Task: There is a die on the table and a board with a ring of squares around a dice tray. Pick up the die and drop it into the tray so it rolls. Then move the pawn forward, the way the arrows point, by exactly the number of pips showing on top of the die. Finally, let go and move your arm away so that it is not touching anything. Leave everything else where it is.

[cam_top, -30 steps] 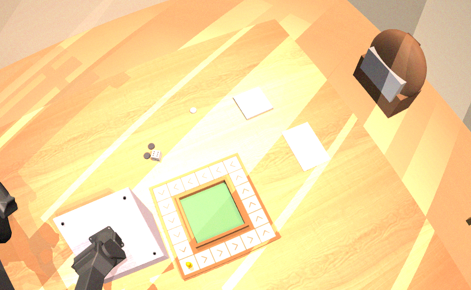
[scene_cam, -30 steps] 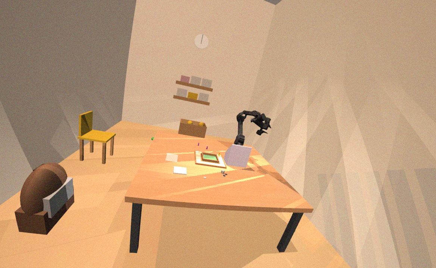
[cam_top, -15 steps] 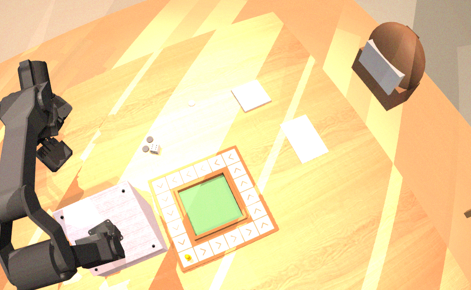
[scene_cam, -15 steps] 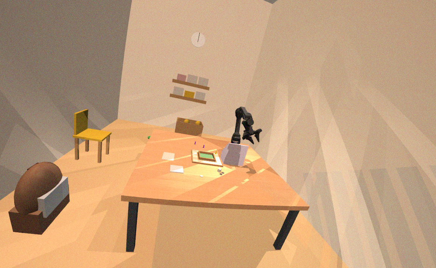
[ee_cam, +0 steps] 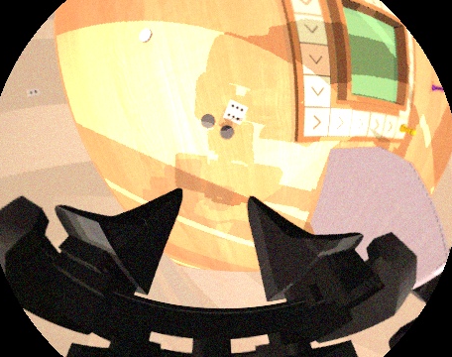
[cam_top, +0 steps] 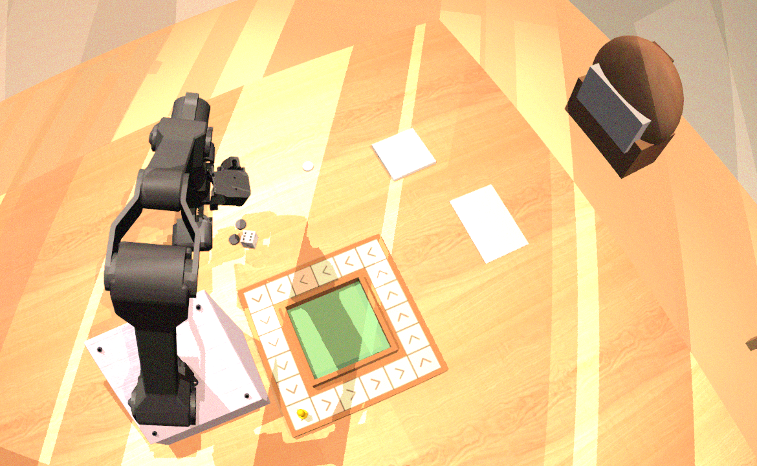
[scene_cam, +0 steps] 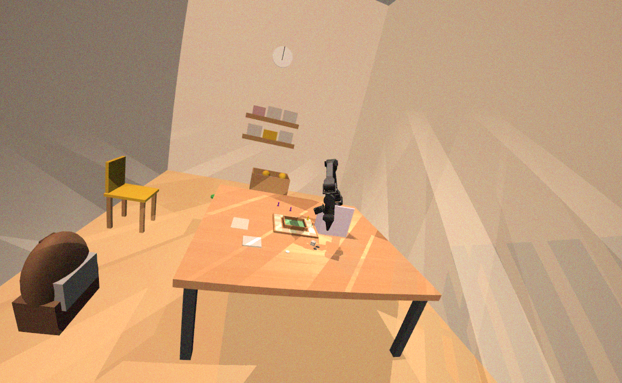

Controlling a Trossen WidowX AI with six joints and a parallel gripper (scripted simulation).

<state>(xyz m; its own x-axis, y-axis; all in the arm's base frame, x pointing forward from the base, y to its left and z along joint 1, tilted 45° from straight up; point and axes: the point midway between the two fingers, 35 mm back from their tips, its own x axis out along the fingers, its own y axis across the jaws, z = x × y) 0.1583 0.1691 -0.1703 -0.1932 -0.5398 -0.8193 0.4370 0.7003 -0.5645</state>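
The white die lies 50 mm ahead of my gripper tip, 30 mm to the right of it and 110 mm below it. The rest, counted from my gripper tip: white disc 230 mm ahead, 70 mm to the left, 120 mm below; then dice tray 110 mm ahead, 270 mm to the right, 120 mm below; then yellow pawn 10 mm behind, 370 mm to the right, 100 mm below.
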